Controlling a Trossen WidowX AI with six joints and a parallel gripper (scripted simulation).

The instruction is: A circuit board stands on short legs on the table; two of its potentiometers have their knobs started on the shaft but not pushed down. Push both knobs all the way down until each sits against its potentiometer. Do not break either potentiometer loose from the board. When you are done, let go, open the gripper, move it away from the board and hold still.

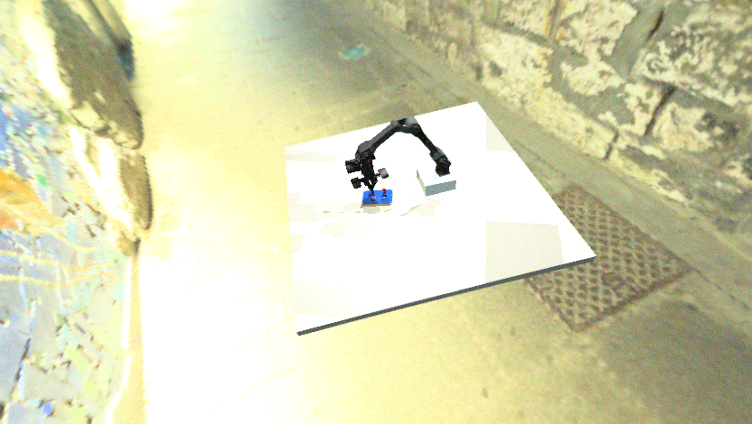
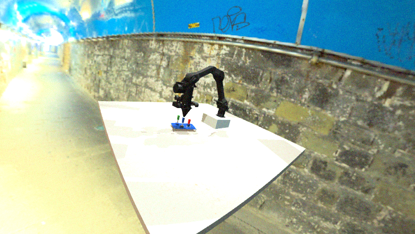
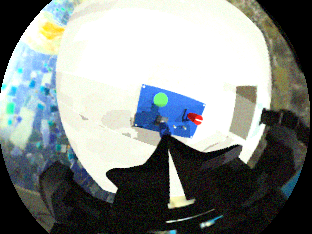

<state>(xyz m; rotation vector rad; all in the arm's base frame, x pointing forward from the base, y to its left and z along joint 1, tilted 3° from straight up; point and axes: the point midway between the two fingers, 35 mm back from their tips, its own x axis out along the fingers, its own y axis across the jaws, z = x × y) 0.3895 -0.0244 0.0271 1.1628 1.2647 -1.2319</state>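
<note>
Now: the blue knob 3 cm below my gripper tip. The rest, counted from my gripper tip: red knob 7 cm behind, 4 cm below, 1 cm to the right.
</note>
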